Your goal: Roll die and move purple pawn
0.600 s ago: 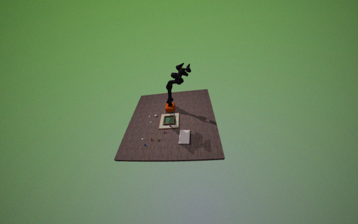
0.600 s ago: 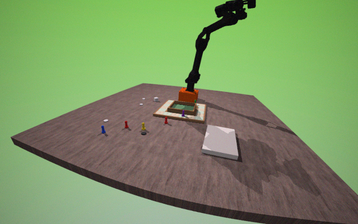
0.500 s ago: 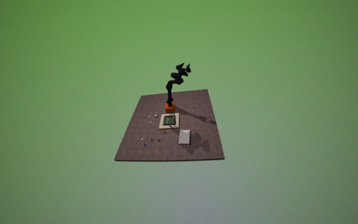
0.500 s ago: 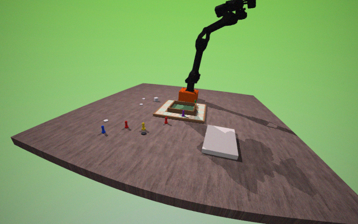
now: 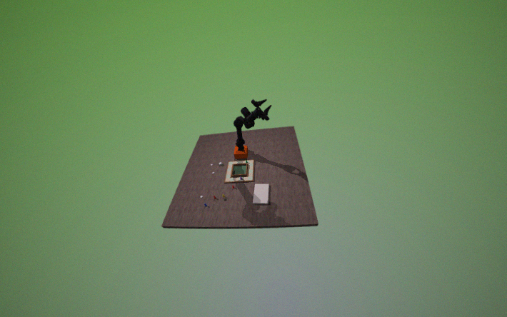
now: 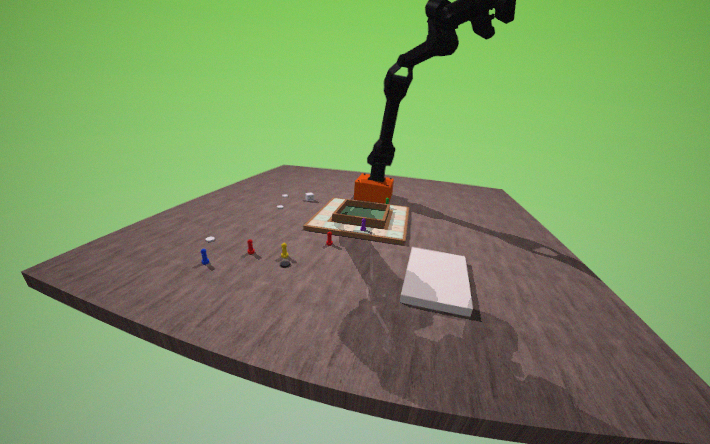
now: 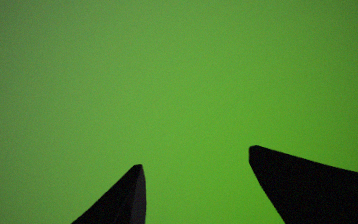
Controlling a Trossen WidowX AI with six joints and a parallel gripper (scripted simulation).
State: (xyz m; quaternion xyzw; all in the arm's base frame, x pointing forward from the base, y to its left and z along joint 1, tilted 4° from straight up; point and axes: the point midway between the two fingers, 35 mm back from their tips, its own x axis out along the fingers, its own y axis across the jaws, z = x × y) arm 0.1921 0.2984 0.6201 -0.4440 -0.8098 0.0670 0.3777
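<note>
Now: gripper tip 67 cm above the die, 58 cm to the left of it and 3 cm past it. Round my gripper tip: purple pawn: 66 cm below, 32 cm to the right, 18 cm ahead; then green pawn: 66 cm below, 29 cm to the right, 4 cm behind; then tray: 68 cm below, 35 cm to the right, 7 cm ahead.
</note>
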